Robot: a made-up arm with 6 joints. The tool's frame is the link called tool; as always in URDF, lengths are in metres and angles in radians. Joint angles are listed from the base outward.
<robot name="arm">
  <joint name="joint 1" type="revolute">
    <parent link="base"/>
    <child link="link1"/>
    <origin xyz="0 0 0.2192"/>
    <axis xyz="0 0 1"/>
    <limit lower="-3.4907" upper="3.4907"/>
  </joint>
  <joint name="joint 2" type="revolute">
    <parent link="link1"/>
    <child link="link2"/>
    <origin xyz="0 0 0" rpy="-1.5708 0 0"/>
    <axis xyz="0 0 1"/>
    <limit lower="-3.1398" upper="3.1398"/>
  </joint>
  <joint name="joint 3" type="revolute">
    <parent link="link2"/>
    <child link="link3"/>
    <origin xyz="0 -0.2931 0" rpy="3.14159 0 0"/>
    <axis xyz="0 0 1"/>
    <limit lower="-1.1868" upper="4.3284"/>
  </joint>
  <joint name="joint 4" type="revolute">
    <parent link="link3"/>
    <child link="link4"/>
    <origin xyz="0 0 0" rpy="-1.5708 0 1.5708"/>
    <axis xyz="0 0 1"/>
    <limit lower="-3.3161" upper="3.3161"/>
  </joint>
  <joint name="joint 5" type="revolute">
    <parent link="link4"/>
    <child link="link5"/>
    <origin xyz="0 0 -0.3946" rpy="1.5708 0 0"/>
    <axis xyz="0 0 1"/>
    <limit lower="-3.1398" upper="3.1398"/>
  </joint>
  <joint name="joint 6" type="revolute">
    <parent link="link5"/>
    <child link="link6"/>
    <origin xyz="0 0 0.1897" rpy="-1.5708 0 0"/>
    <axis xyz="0 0 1"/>
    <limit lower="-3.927" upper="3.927"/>
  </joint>
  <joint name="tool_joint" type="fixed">
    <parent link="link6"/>
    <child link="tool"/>
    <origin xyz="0 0 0" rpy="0 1.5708 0"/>
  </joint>
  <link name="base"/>
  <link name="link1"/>
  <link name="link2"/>
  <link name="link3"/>
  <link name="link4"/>
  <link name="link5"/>
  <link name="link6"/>
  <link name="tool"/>
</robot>
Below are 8 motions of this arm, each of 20 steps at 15 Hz.
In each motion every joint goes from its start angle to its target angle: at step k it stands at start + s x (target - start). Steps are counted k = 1, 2, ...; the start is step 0. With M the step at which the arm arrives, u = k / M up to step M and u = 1 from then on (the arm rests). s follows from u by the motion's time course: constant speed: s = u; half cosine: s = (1 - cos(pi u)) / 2; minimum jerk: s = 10 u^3 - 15 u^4 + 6 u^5.
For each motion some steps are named. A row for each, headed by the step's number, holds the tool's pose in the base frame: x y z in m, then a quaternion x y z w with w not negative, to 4 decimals.
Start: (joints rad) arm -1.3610 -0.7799 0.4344 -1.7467 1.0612 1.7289
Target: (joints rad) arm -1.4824 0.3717 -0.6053 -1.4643 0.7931 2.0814
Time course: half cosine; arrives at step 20
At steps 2, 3, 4, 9, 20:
2: 0.0576 -0.1194 0.7206 -0.0425 -0.4853 -0.8063 0.3356
3: 0.0609 -0.1453 0.7051 -0.0455 -0.4519 -0.8238 0.3391
4: 0.0646 -0.1787 0.6815 -0.0494 -0.4053 -0.8457 0.3436
9: 0.0655 -0.3412 0.4311 -0.0639 -0.0058 -0.9248 0.3751
20: -0.0050 -0.1720 0.0597 0.0112 0.6416 -0.6489 0.4088

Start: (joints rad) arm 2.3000 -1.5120 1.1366 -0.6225 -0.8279 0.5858
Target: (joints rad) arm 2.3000 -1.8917 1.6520 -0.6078 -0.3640 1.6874
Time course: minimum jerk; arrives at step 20
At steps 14, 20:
14: 0.5774 -0.4129 0.1493 0.7535 -0.4846 -0.1873 0.4029
20: 0.5716 -0.4061 0.0720 0.7433 -0.3992 -0.3031 0.4431

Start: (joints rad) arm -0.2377 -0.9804 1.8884 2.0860 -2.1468 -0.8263
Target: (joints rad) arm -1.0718 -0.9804 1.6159 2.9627 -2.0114 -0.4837
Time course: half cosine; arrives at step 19
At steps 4, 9, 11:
4: -0.5969 0.3158 0.3508 0.7473 -0.4835 -0.4521 0.0580
9: -0.4429 0.5015 0.4289 -0.6382 0.5247 0.5506 0.1192
11: -0.3512 0.5597 0.4677 -0.5858 0.5306 0.5752 0.2107

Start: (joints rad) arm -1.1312 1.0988 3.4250 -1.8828 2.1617 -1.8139
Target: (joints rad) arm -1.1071 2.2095 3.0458 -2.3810 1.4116 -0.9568
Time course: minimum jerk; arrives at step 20
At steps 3, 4, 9, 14, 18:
3: 0.1152 -0.1023 0.7604 -0.0653 0.3326 -0.7945 0.5039
4: 0.1276 -0.1217 0.7558 -0.0821 0.3628 -0.7845 0.4961
9: 0.2569 -0.3176 0.6398 -0.2656 0.6452 -0.5910 0.4049
14: 0.3679 -0.4583 0.3708 -0.4580 0.8066 -0.2219 0.3006
18: 0.3890 -0.4722 0.2561 -0.5125 0.8108 -0.0805 0.2710

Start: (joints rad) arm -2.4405 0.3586 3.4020 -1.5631 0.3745 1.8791
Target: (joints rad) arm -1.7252 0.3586 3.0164 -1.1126 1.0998 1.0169
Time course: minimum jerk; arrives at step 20
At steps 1, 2, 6, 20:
1: 0.2060 0.1763 0.7213 0.8480 0.4986 0.1271 0.1273
2: 0.2042 0.1774 0.7223 0.8454 0.5031 0.1278 0.1256
6: 0.1641 0.1975 0.7436 0.7866 0.5950 0.1362 0.0931
20: -0.0572 0.1782 0.8278 0.3790 0.9218 0.0136 0.0804

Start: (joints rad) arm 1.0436 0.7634 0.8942 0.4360 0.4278 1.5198
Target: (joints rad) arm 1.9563 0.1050 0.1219 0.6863 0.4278 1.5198
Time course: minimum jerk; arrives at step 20
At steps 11, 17, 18, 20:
11: 0.1512 0.4962 0.6216 -0.4477 -0.7456 0.2545 0.4229
17: -0.0132 0.4525 0.6372 -0.3315 -0.8283 0.3091 0.3294
18: -0.0200 0.4490 0.6374 -0.3255 -0.8317 0.3111 0.3248
20: -0.0232 0.4474 0.6375 -0.3227 -0.8334 0.3120 0.3226

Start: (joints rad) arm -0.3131 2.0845 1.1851 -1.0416 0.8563 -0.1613
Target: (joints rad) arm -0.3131 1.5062 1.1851 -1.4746 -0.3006 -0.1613
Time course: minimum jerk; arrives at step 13
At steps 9, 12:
9: 0.5386 -0.2083 -0.1232 0.7141 0.0778 -0.2240 0.6587
12: 0.5715 -0.2045 -0.0670 0.7523 0.1083 -0.1283 0.6370

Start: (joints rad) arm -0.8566 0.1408 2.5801 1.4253 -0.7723 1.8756
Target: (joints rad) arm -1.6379 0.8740 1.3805 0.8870 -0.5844 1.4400
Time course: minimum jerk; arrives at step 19
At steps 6, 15, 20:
6: -0.1865 0.2057 0.7551 0.3958 -0.4089 0.8166 0.0962
15: -0.1213 -0.4416 0.7738 -0.4964 0.7318 -0.4418 0.1513
20: -0.1530 -0.4893 0.7273 -0.4683 0.7545 -0.4174 0.1929

